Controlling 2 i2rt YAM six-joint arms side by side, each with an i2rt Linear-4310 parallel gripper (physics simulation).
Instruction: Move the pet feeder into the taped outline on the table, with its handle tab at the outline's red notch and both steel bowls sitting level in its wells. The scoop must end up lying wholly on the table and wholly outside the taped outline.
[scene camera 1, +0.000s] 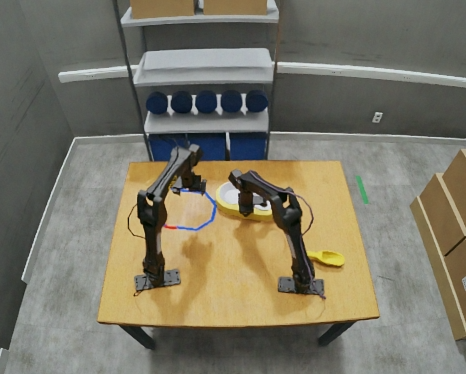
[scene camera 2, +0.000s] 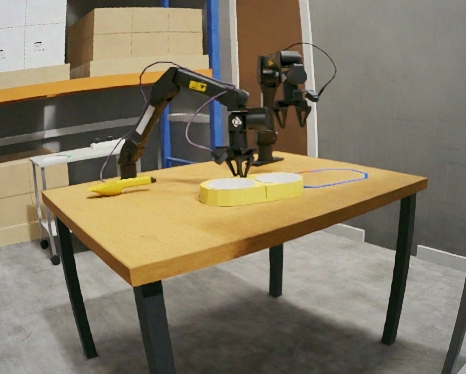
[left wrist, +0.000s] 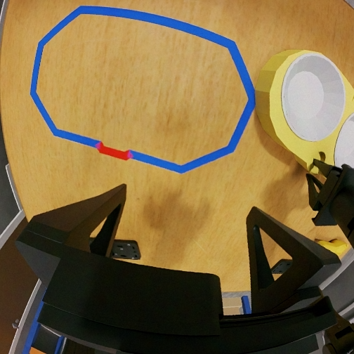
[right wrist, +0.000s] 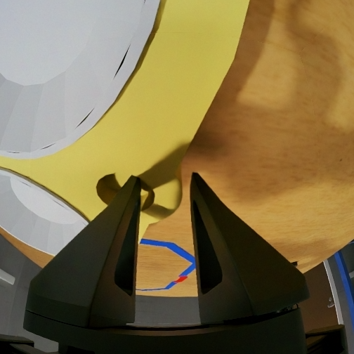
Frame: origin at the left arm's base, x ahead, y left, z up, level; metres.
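Seen in the pictures: left gripper, fingertip midpoint: (scene camera 1: 191, 195) (scene camera 2: 292, 128); right gripper, fingertip midpoint: (scene camera 1: 245, 213) (scene camera 2: 240, 179); left arm's base at its link origin: (scene camera 1: 157, 280) (scene camera 2: 265, 162); right arm's base at its link origin: (scene camera 1: 301, 286).
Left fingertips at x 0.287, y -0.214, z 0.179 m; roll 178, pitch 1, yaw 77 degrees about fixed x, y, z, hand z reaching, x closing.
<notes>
Pixels of each thing's top centre, then the offset from my left fingertips to it. "spot": a spot on its surface instead.
- yellow pet feeder at its top centre: (scene camera 2: 252, 180) (scene camera 1: 248, 198) 0.028 m ahead, 0.267 m right, 0.133 m down
- blue taped outline at a spot on its surface: (scene camera 1: 196, 229) spot: 0.065 m back, 0.004 m left, 0.178 m down
- outline's red notch at a spot on its surface: (scene camera 1: 170, 227) spot: 0.029 m back, 0.124 m left, 0.179 m down
- yellow scoop at its top centre: (scene camera 2: 118, 180) (scene camera 1: 320, 254) 0.345 m back, 0.500 m right, 0.132 m down
The yellow pet feeder (scene camera 1: 227, 209) (scene camera 2: 232, 197) (left wrist: 272, 105) (right wrist: 165, 80) lies right beside the blue taped outline (scene camera 1: 196, 229) (left wrist: 181, 169), outside it. Two bowls (scene camera 2: 231, 184) (scene camera 2: 276, 177) sit in its wells and look level. The outline's red notch (scene camera 1: 170, 227) (left wrist: 114, 151) (right wrist: 181, 279) is on its near side in scene camera 1. My right gripper (scene camera 2: 242, 176) (right wrist: 165, 179) is slightly open, fingertips around the wall of the handle tab's hole, not gripping. My left gripper (scene camera 1: 190, 192) (scene camera 2: 292, 126) (left wrist: 190, 202) is wide open, empty, high above the outline. The yellow scoop (scene camera 1: 330, 258) (scene camera 2: 117, 186) lies outside the outline.
The scoop lies beside the right arm's base (scene camera 1: 287, 285). The left arm's base (scene camera 1: 172, 278) stands near the table's front left in scene camera 1. A shelf unit (scene camera 1: 210, 77) stands behind the table, and cardboard boxes (scene camera 1: 440, 205) are on the floor at the right.
</notes>
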